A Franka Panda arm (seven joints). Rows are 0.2 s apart.
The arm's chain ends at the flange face. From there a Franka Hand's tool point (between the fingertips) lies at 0.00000 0.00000 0.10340 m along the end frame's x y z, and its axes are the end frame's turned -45 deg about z.
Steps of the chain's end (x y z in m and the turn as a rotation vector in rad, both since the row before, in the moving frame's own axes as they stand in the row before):
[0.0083 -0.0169 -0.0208 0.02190 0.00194 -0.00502]
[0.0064 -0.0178 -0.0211 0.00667 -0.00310 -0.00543]
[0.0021 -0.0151 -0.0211 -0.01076 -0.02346 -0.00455]
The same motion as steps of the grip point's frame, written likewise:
[0.0196 -0.0075 -0.0208 0.01411 0.01686 -0.00502]
[0.0174 -0.0088 -0.0211 0.00691 0.00252 -0.00543]
[0.0097 -0.0101 -0.0211 0.00898 -0.02420 -0.00455]

